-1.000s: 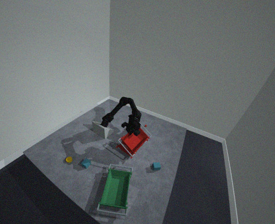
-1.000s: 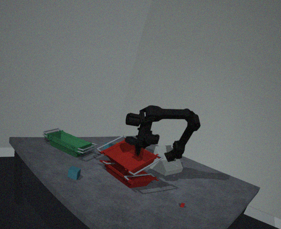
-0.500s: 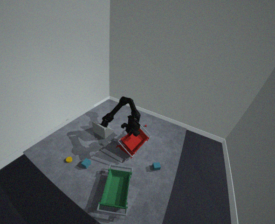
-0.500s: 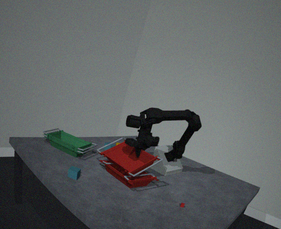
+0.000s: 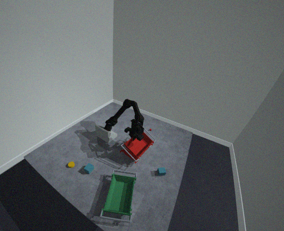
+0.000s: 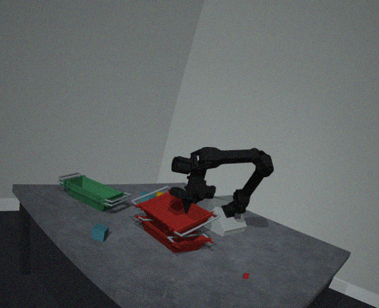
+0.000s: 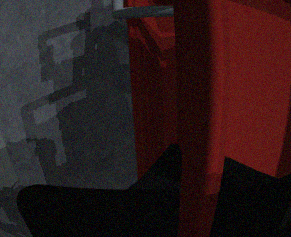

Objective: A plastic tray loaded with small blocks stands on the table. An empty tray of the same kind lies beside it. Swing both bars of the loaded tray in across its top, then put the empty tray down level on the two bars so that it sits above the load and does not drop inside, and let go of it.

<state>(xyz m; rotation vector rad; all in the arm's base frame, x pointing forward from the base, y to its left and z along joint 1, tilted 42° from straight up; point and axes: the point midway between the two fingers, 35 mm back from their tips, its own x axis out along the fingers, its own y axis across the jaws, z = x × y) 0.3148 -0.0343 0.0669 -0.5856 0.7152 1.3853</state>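
Right now the red tray is 7 cm ahead of my gripper tip, 1 cm to the right of it and 1 cm above it. From my gripper tip the other things lie so: small red block: 3 cm ahead, 37 cm to the left, 12 cm below; yellow disc: 32 cm behind, 47 cm to the right, 12 cm below.
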